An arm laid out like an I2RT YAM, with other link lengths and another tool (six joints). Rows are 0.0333 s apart.
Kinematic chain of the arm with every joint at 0, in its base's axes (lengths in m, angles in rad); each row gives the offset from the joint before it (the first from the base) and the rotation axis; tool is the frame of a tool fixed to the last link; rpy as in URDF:
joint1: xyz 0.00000 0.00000 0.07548 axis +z
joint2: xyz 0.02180 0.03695 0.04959 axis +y
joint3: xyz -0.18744 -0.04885 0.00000 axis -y
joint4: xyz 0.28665 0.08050 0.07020 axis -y
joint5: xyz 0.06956 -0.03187 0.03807 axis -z
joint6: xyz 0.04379 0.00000 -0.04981 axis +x
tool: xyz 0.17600 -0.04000 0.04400 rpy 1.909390 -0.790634 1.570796
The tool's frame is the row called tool.
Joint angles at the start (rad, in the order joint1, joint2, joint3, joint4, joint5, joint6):
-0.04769, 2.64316, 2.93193, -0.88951, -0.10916, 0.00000
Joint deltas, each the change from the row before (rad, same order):
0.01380, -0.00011, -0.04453, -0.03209, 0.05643, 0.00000
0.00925, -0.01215, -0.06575, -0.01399, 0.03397, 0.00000
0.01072, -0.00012, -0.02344, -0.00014, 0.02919, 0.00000
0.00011, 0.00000, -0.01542, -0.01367, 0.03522, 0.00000
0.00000, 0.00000, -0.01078, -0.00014, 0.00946, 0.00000
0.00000, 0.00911, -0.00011, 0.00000, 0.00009, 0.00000
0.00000, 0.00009, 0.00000, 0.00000, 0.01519, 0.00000
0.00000, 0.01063, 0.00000, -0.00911, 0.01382, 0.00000
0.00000, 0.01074, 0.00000, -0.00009, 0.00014, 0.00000
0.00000, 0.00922, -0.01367, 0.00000, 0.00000, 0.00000
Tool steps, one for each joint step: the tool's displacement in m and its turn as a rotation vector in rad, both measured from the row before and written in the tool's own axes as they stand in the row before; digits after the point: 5 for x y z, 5 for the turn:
-0.02310, -0.01210, 0.01649, 0.02190, -0.08232, 0.02685
-0.01940, -0.01154, 0.01737, 0.02851, -0.06451, 0.01888
-0.00616, -0.00490, 0.00795, 0.00132, -0.03235, 0.00370
-0.01255, -0.00050, 0.00384, -0.00452, -0.04311, 0.01423
-0.00444, -0.00062, 0.00328, 0.00095, -0.01377, 0.00427
-0.00276, -0.00140, 0.00521, 0.00641, -0.00640, 0.00172
-0.00237, 0.00201, -0.00133, -0.01073, -0.01014, 0.00356
-0.00707, -0.00148, 0.00564, 0.00402, -0.02287, 0.00644
-0.00309, -0.00170, 0.00612, 0.00749, -0.00763, 0.00172
-0.00623, -0.00393, 0.01047, 0.01604, -0.01593, 0.00357

